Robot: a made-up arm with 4 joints. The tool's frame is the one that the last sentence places.
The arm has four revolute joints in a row. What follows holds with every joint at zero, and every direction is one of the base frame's.
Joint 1 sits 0.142 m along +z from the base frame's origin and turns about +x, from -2.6 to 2.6 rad.
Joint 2 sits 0.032 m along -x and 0.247 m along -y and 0.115 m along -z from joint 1 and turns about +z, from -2.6 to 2.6 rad.
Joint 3 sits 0.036 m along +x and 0.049 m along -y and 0.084 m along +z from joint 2 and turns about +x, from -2.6 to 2.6 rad.
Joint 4 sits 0.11 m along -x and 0.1 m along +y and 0.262 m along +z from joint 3 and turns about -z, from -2.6 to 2.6 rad.
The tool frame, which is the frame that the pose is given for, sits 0.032 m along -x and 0.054 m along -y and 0.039 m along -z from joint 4; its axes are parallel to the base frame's.
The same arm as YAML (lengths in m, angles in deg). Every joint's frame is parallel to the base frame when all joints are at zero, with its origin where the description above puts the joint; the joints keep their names.
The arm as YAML. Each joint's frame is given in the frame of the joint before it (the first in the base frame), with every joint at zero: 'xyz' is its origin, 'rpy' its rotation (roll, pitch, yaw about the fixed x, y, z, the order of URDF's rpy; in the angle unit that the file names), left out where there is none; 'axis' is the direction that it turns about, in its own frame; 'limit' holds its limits. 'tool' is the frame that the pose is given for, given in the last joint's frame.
units:
  length: m
  angle: deg
joints:
  - name: joint 1
    type: revolute
    origin:
      xyz: [0.0, 0.0, 0.142]
    axis: [1.0, 0.0, 0.0]
    limit:
      lower: -148.97
      upper: 148.97
  - name: joint 2
    type: revolute
    origin:
      xyz: [-0.032, -0.247, -0.115]
    axis: [0.0, 0.0, 1.0]
    limit:
      lower: -148.97
      upper: 148.97
  - name: joint 3
    type: revolute
    origin:
      xyz: [0.036, -0.049, 0.084]
    axis: [1.0, 0.0, 0.0]
    limit:
      lower: -148.97
      upper: 148.97
  - name: joint 4
    type: revolute
    origin:
      xyz: [-0.11, 0.1, 0.262]
    axis: [0.0, 0.0, -1.0]
    limit:
      lower: -148.97
      upper: 148.97
tool:
  origin:
    xyz: [-0.032, -0.054, -0.039]

